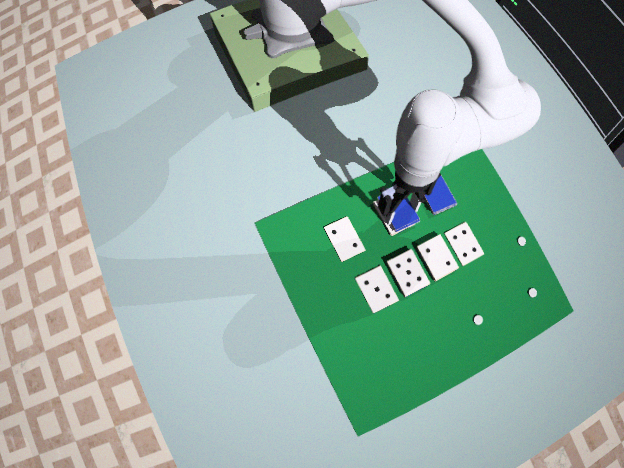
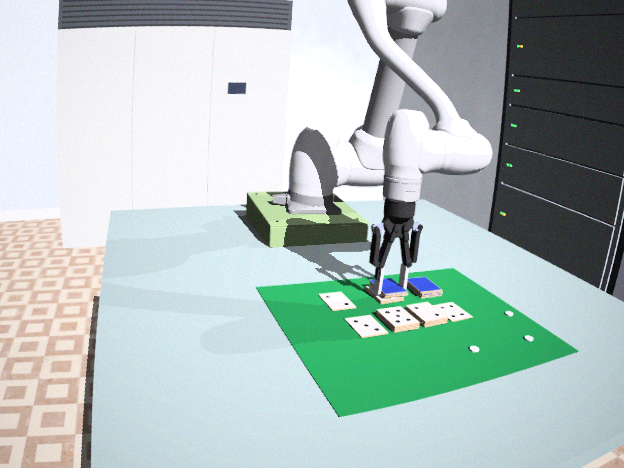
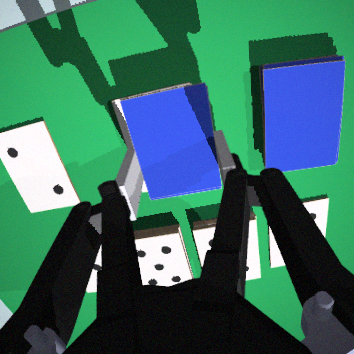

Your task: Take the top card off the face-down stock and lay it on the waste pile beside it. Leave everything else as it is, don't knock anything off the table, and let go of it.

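Places are measured from the arm's base along level axes (x back, y right, z up), in centimetres.
Pixels of known places: gripper, fingertip midpoint: (image 1: 400, 213) (image 2: 389, 290) (image 3: 177, 153); arm's base at its link origin: (image 1: 291, 26) (image 2: 309, 205).
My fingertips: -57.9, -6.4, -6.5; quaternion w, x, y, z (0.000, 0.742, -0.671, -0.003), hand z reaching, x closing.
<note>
For each thing: its top centre in the pictures, then the offset to it from my fingertips, as dx, dy, dz. "pt": a spot on its surface instead. Level surfaces: height alone.
- held card at its top centre: (image 3: 174, 146) (image 1: 398, 207) (image 2: 388, 285) +1.0, +0.1, +1.0
- waste pile at a spot on its surface: (image 3: 118, 107) pt +4.2, +4.3, -0.6
- blue face-down stock at its top centre: (image 3: 303, 120) (image 1: 436, 191) (image 2: 423, 283) +2.0, -10.5, +0.2
- two-pip card at its top centre: (image 3: 35, 171) (image 1: 344, 238) (image 2: 337, 300) -1.0, +14.0, -1.2
- row with a three-pip card, surface spot: (image 1: 367, 289) pt -13.6, +13.4, -1.3
- five-pip pile at its top centre: (image 3: 158, 266) (image 1: 408, 272) (image 2: 397, 315) -13.6, +3.5, +0.0
- two-pip pile at its top centre: (image 3: 229, 256) (image 1: 438, 256) (image 2: 426, 311) -12.7, -4.3, +0.0
- four-pip card at its top centre: (image 3: 297, 235) (image 1: 464, 243) (image 2: 452, 310) -11.8, -12.2, -1.2
- green mat at its surface level: dz -1.5
My gripper (image 1: 403, 211) (image 2: 390, 289) (image 3: 177, 153) is shut on a blue-backed card, with a pale finger pad at each long side. The held card (image 1: 406, 219) (image 2: 393, 287) (image 3: 167, 130) is face down and about flat, directly over the waste pile, slightly turned against it. The waste pile (image 2: 390, 299) (image 3: 118, 107) shows as pale edges under the card, and its top face is mostly hidden. The card is on the pile or a hair above it; I cannot tell which. The blue face-down stock (image 1: 441, 195) (image 2: 425, 287) (image 3: 304, 117) stands squared to the right, apart from the fingers.
A two-pip card (image 1: 344, 239) (image 2: 337, 300) (image 3: 37, 167) lies left of the waste pile. In front is a row with a three-pip card (image 1: 367, 289), a five-pip pile (image 1: 401, 278) (image 2: 390, 316), a two-pip pile (image 1: 437, 256) and a four-pip card (image 1: 464, 243). White discs lie on the green mat (image 1: 383, 372).
</note>
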